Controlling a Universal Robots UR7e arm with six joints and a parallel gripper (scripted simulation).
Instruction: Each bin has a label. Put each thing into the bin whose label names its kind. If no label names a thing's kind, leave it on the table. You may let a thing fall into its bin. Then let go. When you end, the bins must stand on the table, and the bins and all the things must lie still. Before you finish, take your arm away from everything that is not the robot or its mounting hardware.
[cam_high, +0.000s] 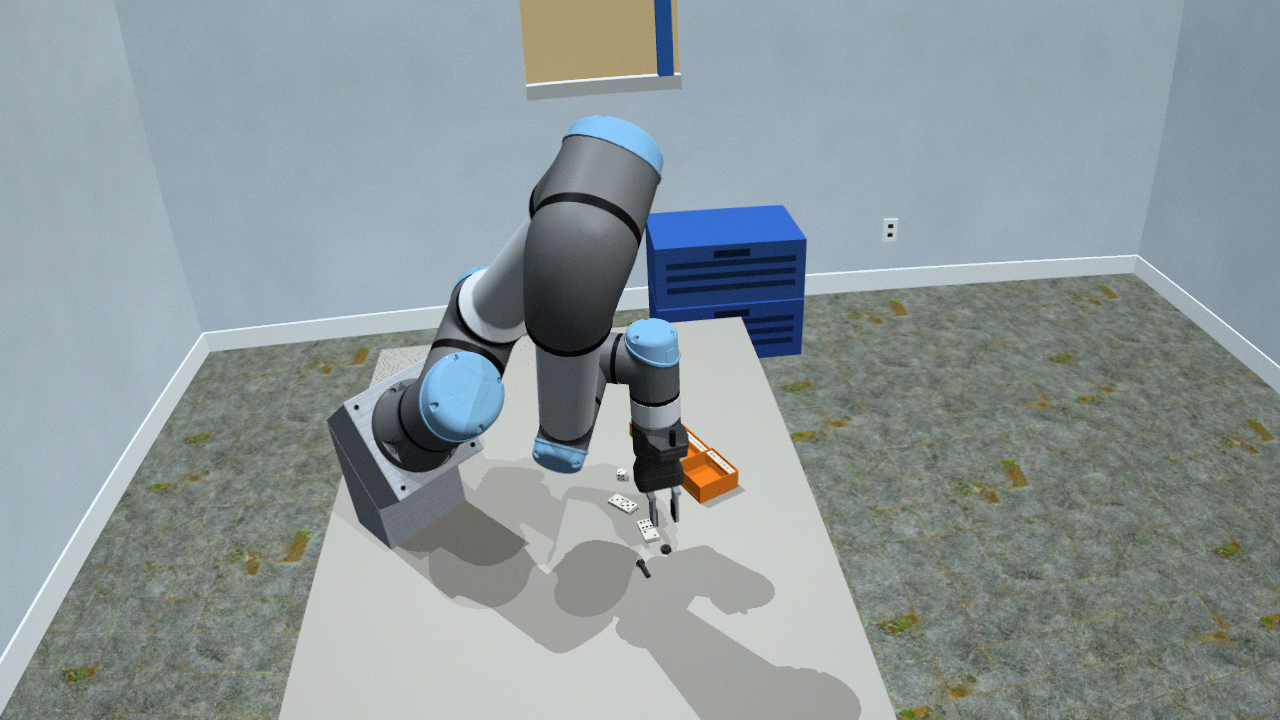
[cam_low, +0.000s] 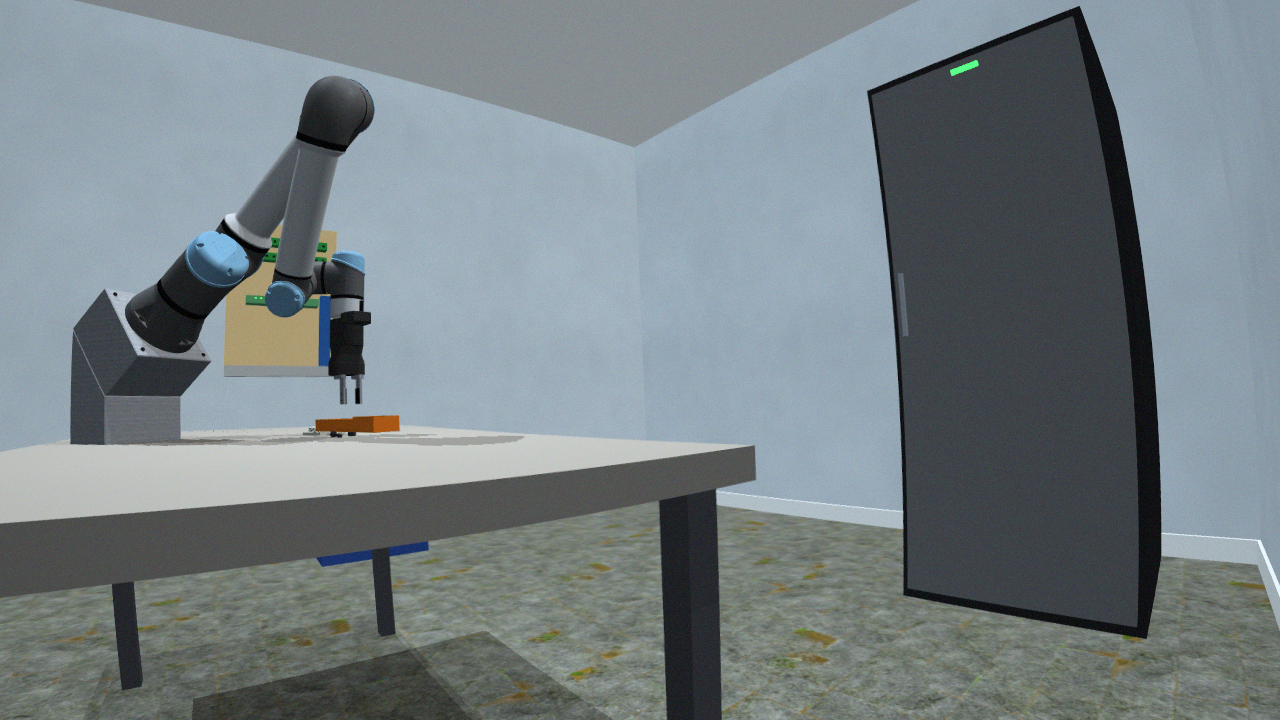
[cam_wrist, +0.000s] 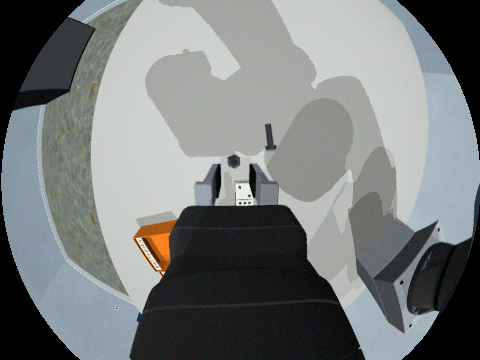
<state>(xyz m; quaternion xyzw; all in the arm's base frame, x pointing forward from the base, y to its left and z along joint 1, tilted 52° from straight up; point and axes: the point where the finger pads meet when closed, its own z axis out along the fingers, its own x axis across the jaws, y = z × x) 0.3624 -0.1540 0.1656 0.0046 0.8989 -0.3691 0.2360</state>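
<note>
Right now my hand is 80 mm above the black nut. Also, from my hand: white die: 210 mm to the left, 80 mm below, 20 mm ahead; then black bolt: 80 mm below, 50 mm behind, 20 mm to the right; then grey piece: 210 mm to the left, 140 mm ahead, 70 mm below.
</note>
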